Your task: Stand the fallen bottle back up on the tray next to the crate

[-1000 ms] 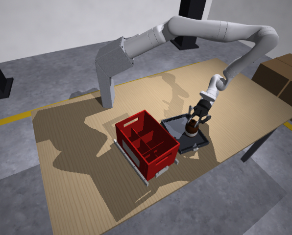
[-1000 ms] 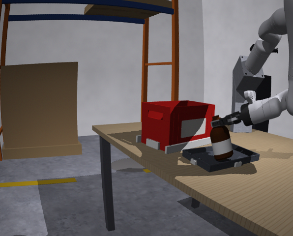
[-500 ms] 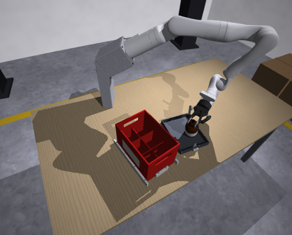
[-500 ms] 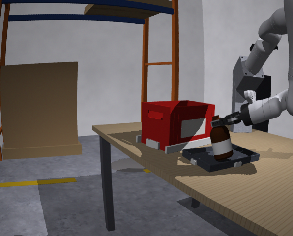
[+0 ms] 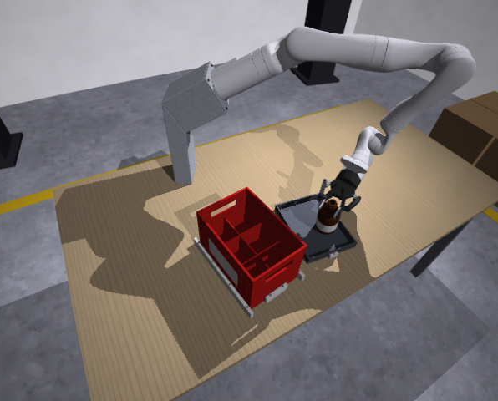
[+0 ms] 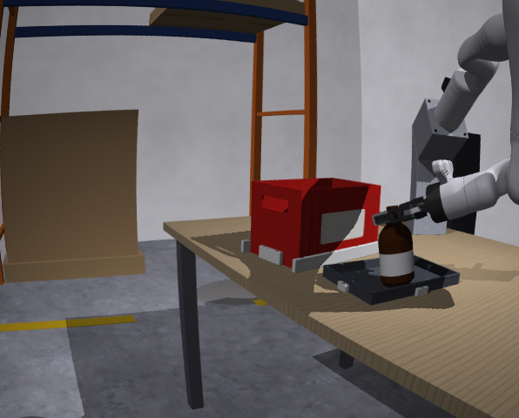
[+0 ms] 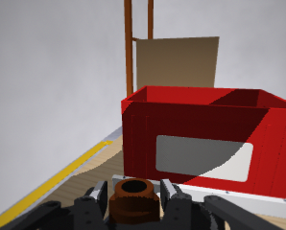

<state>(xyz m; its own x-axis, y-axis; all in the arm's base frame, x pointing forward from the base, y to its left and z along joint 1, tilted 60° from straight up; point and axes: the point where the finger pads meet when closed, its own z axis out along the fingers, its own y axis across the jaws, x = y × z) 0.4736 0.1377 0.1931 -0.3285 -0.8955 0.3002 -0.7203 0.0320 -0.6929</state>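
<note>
Right now my hand is 2 cm past the brown bottle, 2 cm to the right of it and 5 cm above it. The rest, counted from my hand: dark grey tray 4 cm behind, 13 cm below; then red crate 2 cm ahead, 28 cm to the right, 6 cm below.
</note>
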